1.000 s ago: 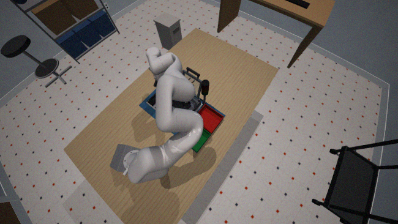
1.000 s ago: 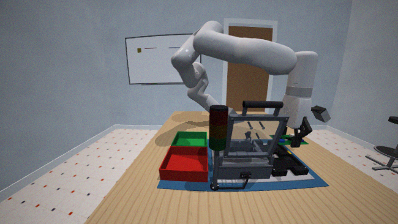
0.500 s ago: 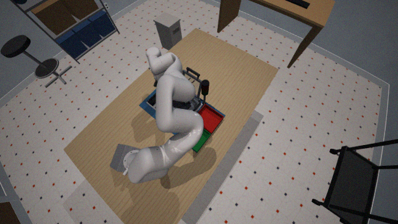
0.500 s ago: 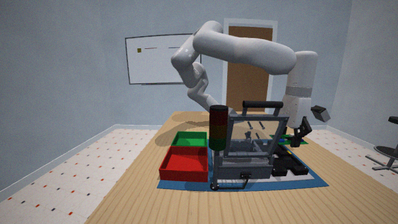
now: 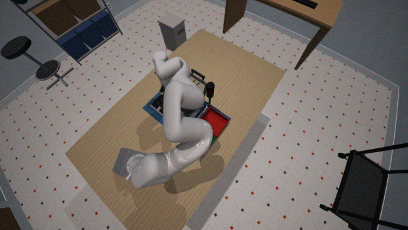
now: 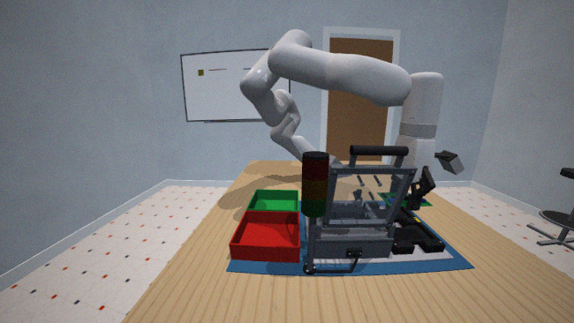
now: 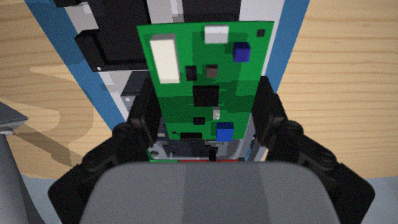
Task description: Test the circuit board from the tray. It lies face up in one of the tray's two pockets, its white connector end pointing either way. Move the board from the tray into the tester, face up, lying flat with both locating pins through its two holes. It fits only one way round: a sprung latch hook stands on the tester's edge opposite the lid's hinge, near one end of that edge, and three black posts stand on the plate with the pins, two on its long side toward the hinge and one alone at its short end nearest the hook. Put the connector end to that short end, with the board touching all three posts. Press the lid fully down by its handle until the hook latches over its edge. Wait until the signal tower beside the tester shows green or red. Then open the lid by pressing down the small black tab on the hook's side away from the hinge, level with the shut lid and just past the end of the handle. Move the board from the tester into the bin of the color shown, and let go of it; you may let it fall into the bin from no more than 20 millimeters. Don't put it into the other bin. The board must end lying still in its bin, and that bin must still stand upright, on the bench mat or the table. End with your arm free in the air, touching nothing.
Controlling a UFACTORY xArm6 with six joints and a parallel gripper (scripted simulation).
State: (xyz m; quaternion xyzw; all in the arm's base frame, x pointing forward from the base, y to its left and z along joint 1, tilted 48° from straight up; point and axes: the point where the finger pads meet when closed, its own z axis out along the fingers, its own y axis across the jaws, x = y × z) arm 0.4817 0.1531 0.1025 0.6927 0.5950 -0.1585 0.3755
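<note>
Right now my hand is 60 mm past the plate, 120 mm to the left of it and 50 mm above it. Round my hand: clear lid (50 mm ahead, 160 mm to the right, 60 mm above); green circuit board (right at my hand); black latch hook (110 mm behind, 60 mm to the right, 40 mm below).
</note>
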